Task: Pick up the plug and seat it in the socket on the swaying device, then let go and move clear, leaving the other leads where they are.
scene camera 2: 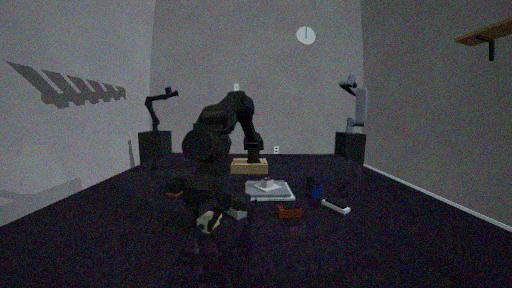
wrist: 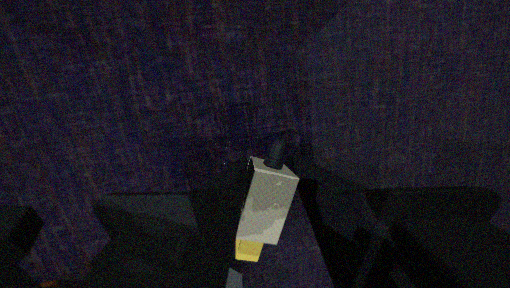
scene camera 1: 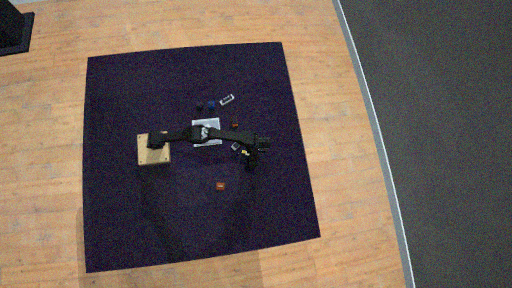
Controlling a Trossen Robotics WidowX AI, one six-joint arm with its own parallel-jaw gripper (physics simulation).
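The plug (wrist: 266, 201) (scene camera 1: 245, 152) (scene camera 2: 204, 220) is a cream block with a yellow tip and a dark cable stub. It sits tilted, low over the dark mat (scene camera 1: 156, 216), between my gripper's fingers. My gripper (wrist: 269, 161) (scene camera 1: 250, 154) (scene camera 2: 210, 218) is shut on it, with the dark fingers pressing both of its sides. The device (scene camera 1: 212, 123) (scene camera 2: 282, 192) is a grey-white plate with a small white socket block (scene camera 2: 267, 182) on top. It lies between the plug and the arm's wooden base (scene camera 1: 152, 156) (scene camera 2: 249, 167), partly under the arm in the overhead view.
Other leads lie around: a grey one (scene camera 1: 235, 146) (scene camera 2: 237, 213) close beside the plug, an orange one (scene camera 1: 234, 121) (scene camera 2: 289, 212), a blue one (scene camera 1: 211, 105) (scene camera 2: 316, 190), a black one (scene camera 1: 199, 105), a white bar (scene camera 1: 226, 99) (scene camera 2: 336, 206), and an orange one (scene camera 1: 220, 186) set apart.
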